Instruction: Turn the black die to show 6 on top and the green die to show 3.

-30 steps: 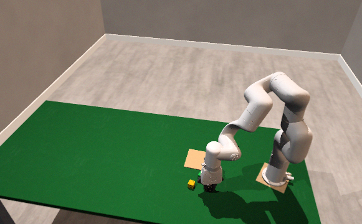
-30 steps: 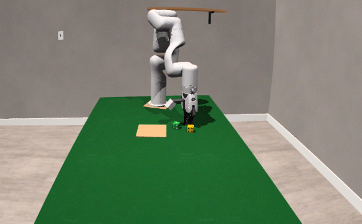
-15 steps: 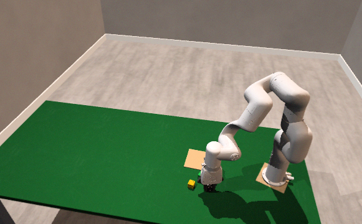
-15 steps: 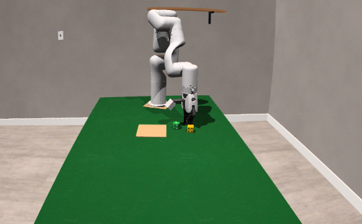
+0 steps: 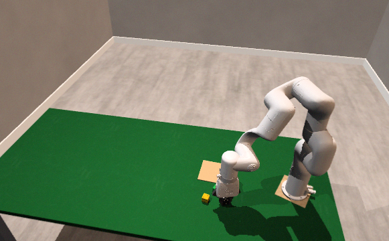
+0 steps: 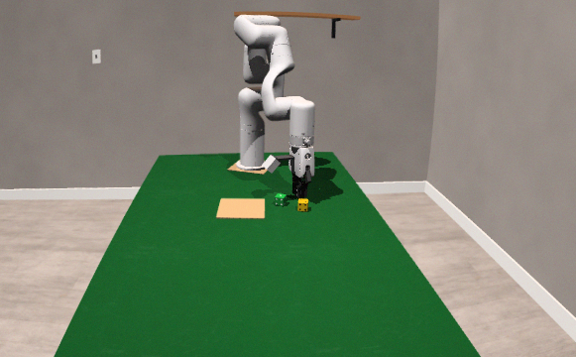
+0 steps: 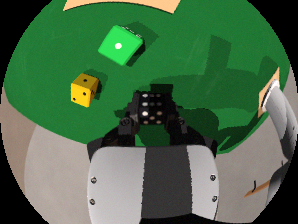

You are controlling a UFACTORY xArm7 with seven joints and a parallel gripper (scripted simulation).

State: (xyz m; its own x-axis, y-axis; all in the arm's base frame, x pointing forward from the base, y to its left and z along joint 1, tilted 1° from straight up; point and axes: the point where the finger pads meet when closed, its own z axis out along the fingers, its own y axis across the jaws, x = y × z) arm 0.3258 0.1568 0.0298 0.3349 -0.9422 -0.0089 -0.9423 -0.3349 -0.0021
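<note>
My gripper is now 50 mm short of the green die, 60 mm to the left of it and 10 mm above it. The rest, counted from my hand: tan mat: 90 mm ahead, 180 mm to the right, 30 mm below; yellow die: 90 mm ahead, 10 mm below; black die: 10 mm below.
</note>
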